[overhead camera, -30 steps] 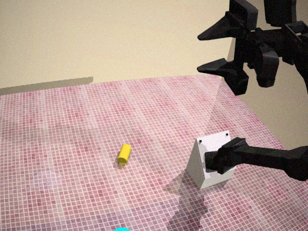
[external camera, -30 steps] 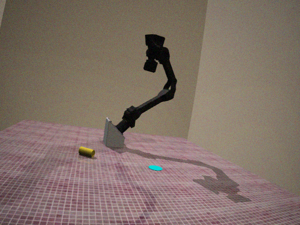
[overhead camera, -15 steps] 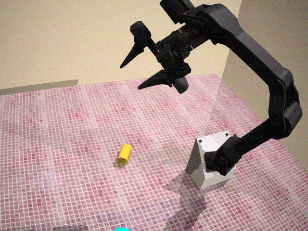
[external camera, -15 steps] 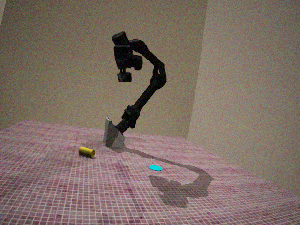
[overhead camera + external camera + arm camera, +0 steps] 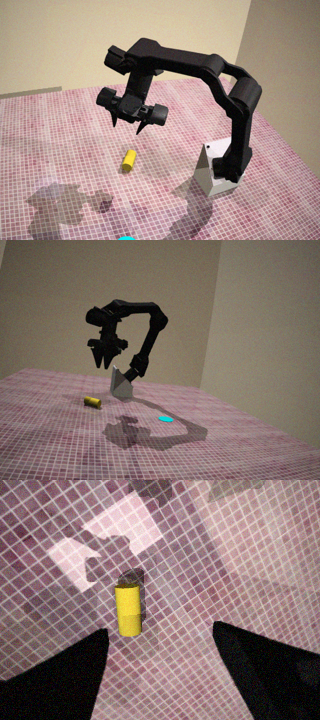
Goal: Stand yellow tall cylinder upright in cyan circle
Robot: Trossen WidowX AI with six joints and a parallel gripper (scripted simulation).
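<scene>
The yellow cylinder lies 150 mm below my gripper tip, 30 mm behind it and 20 mm to the right of it. The rest, counted from my gripper tip: cyan circle: 270 mm to the left, 160 mm below, 60 mm ahead.
</scene>
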